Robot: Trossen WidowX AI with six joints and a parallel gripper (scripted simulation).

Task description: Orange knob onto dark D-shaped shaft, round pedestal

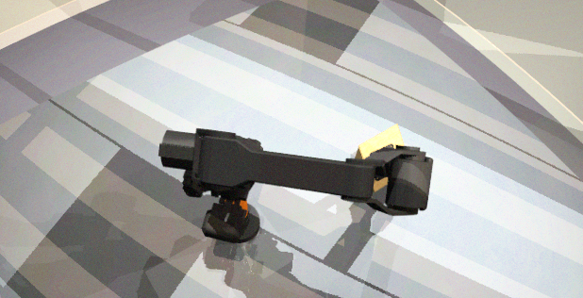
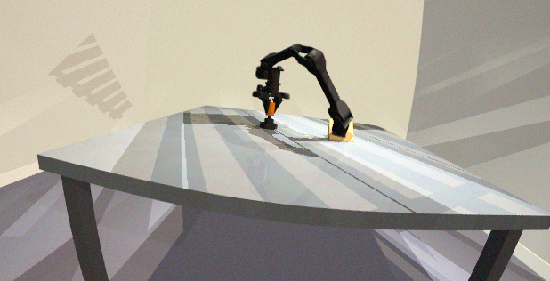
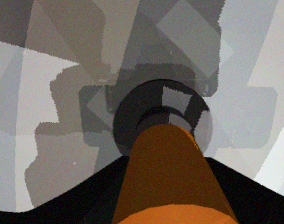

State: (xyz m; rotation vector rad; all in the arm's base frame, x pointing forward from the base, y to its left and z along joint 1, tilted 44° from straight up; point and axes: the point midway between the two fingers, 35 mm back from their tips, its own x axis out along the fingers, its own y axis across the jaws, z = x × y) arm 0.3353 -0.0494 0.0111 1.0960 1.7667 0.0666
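My gripper tip is now 20 mm below the orange knob. From my gripper tip the other things lie so: pedestal 40 mm below.
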